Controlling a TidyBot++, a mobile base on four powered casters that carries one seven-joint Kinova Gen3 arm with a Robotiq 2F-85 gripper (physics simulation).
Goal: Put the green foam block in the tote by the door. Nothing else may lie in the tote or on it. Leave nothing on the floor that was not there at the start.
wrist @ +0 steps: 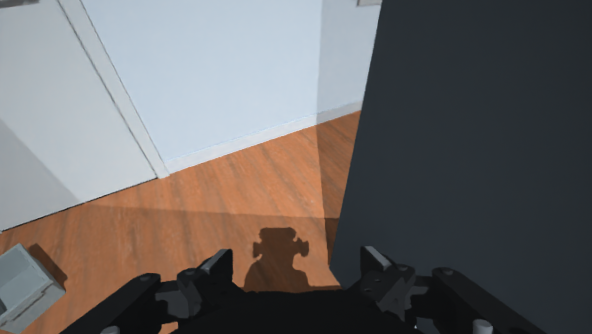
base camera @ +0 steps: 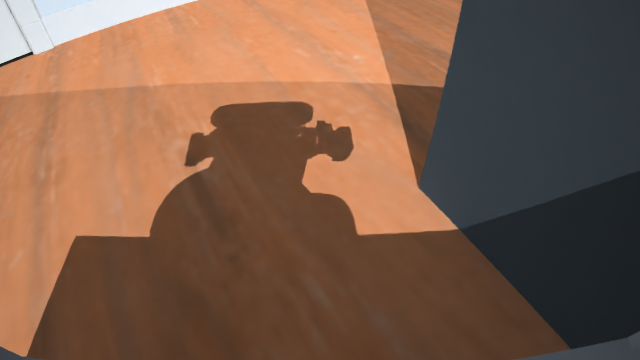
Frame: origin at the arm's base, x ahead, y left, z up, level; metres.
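Where they show: gripper, fingertip midpoint: (wrist: pixel 296 262).
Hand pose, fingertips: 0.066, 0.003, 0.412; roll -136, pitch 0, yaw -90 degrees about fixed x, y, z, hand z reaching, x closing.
Observation:
After its pixels a point has its place, as x, y, z.
A grey, open-topped box, likely the tote (wrist: pixel 42 305) @(0.250, 0.974, -0.364), stands on the floor at the lower left of the wrist view, cut off by the frame's left edge. Part of its inside shows, and I cannot tell what lies deeper in it. The door (wrist: pixel 65 125) @(0.849, 1.019, 0.051) (base camera: pixel 11 35) @(0.941, 0.853, -0.323) is at the left, beyond the tote. My gripper (wrist: pixel 296 262) @(0.066, 0.003, 0.412) is open, with no object between its fingers, and it is to the right of the tote. The green foam block does not show in either view.
A tall dark grey panel or cabinet (base camera: pixel 540 100) @(0.317, -0.178, -0.194) (wrist: pixel 465 150) @(0.231, -0.226, 0.372) stands close on the right. A pale wall (wrist: pixel 215 65) @(1.211, 0.404, 0.163) with a white skirting board (wrist: pixel 245 142) @(1.236, 0.333, -0.350) runs behind the wooden floor (base camera: pixel 250 60) @(0.766, 0.135, -0.396). The robot's shadow falls on the floor ahead.

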